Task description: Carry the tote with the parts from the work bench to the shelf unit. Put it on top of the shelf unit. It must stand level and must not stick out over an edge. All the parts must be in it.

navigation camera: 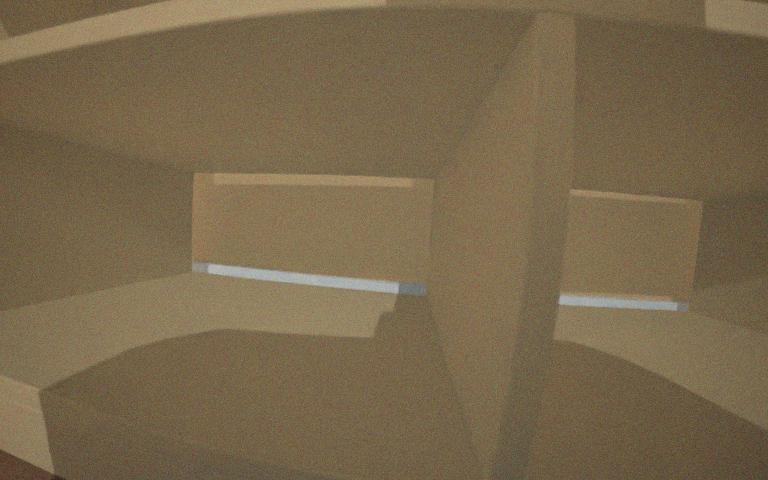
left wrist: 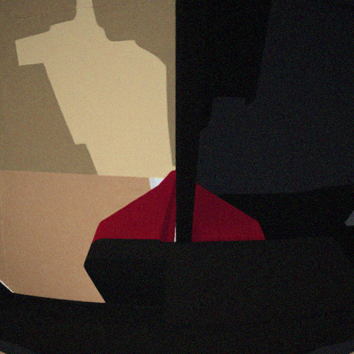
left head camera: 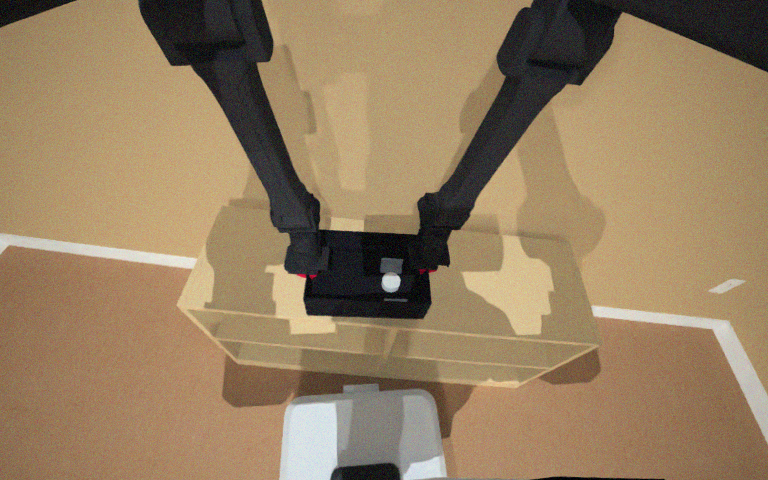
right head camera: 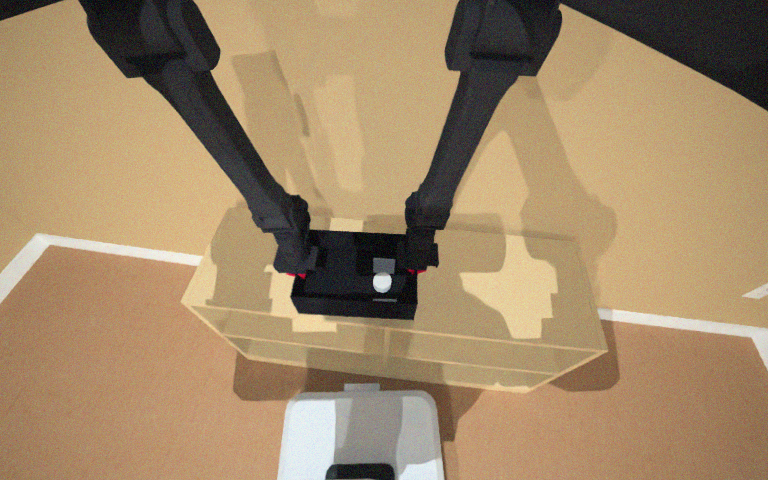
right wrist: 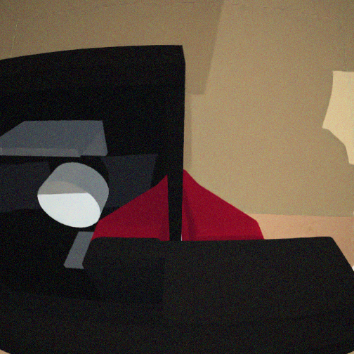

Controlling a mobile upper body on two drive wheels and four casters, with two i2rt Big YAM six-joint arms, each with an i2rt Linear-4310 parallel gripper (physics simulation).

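Places are measured from the left arm's base along level axes (x ahead, y left, z up), in metres.
Pixels of known places: left gripper, between the fingertips: (left head camera: 311, 277) (right head camera: 303, 277); right gripper, between the fingertips: (left head camera: 421, 272) (right head camera: 413, 272).
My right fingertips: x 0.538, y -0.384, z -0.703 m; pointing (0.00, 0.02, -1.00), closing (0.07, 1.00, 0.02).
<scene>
For each thing: its top centre in the pictures, then the offset to it from my right fingertips.
- black tote, centre of its top: (left head camera: 369, 263) (right head camera: 357, 263) dx -0.014, dy +0.150, dz +0.076 m
- white cylinder, centre of its top: (right head camera: 382, 280) (left head camera: 391, 280) dx -0.022, dy +0.086, dz +0.001 m
- grey block, centre of its top: (right head camera: 384, 262) (left head camera: 392, 262) dx +0.025, dy +0.081, dz +0.017 m
- upright divider, centre of its top: (navigation camera: 461, 148) dx +0.064, dy +0.047, dz -0.381 m
The black tote (left head camera: 368, 276) stands on top of the tan shelf unit (left head camera: 515, 286), left of its middle, with its near side close to the front edge. Inside it lie a white cylinder (left head camera: 391, 283) and a grey block (left head camera: 392, 265); the right wrist view also shows the cylinder (right wrist: 71, 194), the block (right wrist: 53, 138) and a small flat grey part (right wrist: 79, 249). My left gripper (left head camera: 307, 274) is shut on the tote's left wall, which stands between the red fingertips (left wrist: 177, 211). My right gripper (left head camera: 428, 270) is shut on the right wall in the same way (right wrist: 175, 211).
The shelf unit stands against a tan wall with a white skirting board (left head camera: 168, 260). My own white base (left head camera: 360, 433) is right in front of the unit. The navigation view shows the unit's inside with an upright divider (navigation camera: 496, 238).
</scene>
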